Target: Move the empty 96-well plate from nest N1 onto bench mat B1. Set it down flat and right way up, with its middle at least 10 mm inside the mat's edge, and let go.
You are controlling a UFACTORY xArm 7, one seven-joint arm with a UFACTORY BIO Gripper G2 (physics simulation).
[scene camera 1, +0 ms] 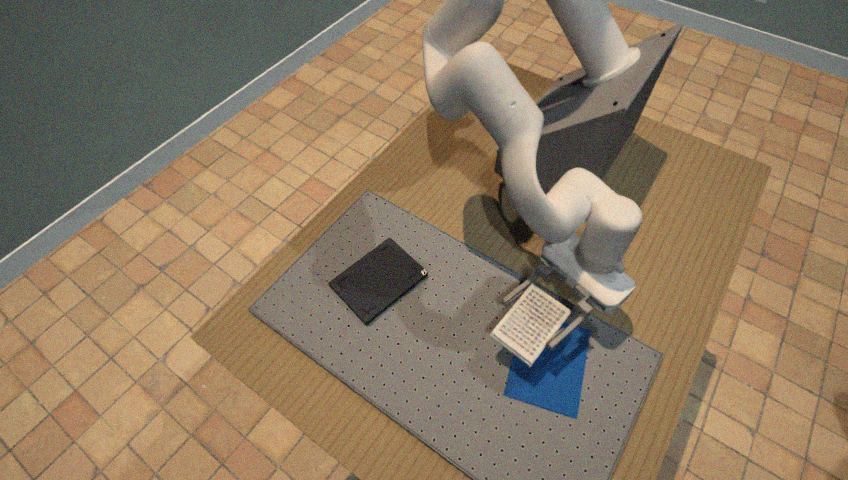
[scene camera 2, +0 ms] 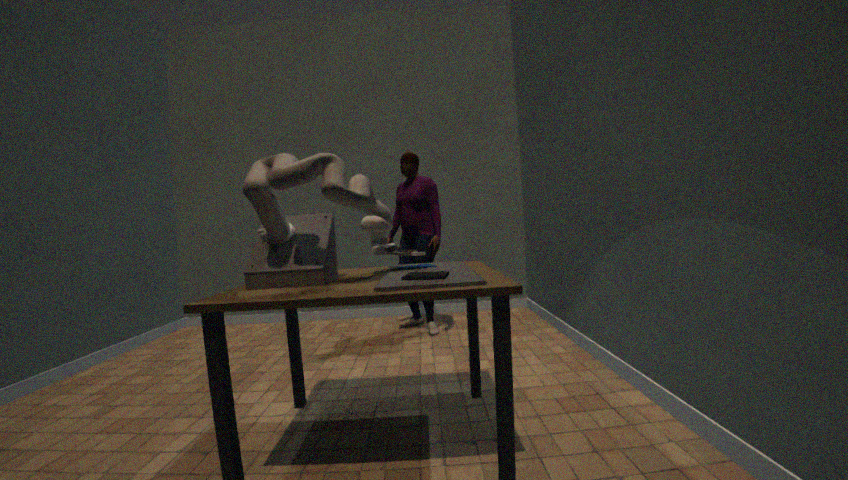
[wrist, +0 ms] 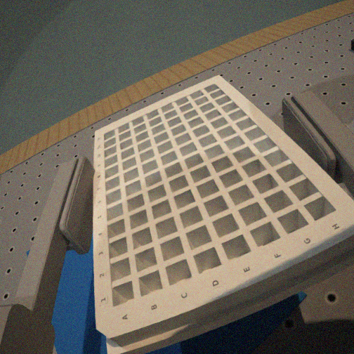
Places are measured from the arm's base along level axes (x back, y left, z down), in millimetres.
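Pixels of known places: hand at its tool point: (scene camera 1: 534, 317) (scene camera 2: 409, 252); arm's base at its link origin: (scene camera 1: 611, 69) (scene camera 2: 280, 234).
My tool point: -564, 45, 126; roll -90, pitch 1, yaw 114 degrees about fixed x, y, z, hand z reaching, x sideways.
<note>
For each thing: its middle in the pictures, then the offset to it from my tool point, as dx, dy, dz. Level surfaces: height alone.
- white 96-well plate at the middle of its body: (scene camera 1: 531, 322) -9, -1, +6
- blue bench mat B1 at its surface level: dz +73
- black nest N1 at the middle of its body: (scene camera 1: 378, 278) (scene camera 2: 426, 275) -24, -308, +67
- grey perforated board at its surface level: dz +75
- wooden table at its surface level: dz +88
The white 96-well plate (scene camera 1: 531, 324) (wrist: 200, 185) is level and right way up, its wells facing up. My gripper (scene camera 1: 528, 322) (wrist: 195, 167) is shut on the plate, one finger along each long side. It holds the plate in the air above the board. The blue bench mat B1 (scene camera 1: 550, 392) (scene camera 2: 416, 265) (wrist: 75, 295) lies below. In scene camera 1 the plate overlaps the mat's upper left part and is turned relative to it; plate and fingers hide some of the mat. The black nest N1 (scene camera 1: 377, 280) (scene camera 2: 425, 275) holds no plate.
The grey perforated board (scene camera 1: 452, 356) (scene camera 2: 470, 278) carries nest and mat on the wooden table (scene camera 1: 714, 196) (scene camera 2: 351, 295). The robot's wedge-shaped base (scene camera 1: 586, 142) (scene camera 2: 324, 246) stands at the table's back. A person (scene camera 2: 417, 205) in purple stands beyond the table in scene camera 2.
</note>
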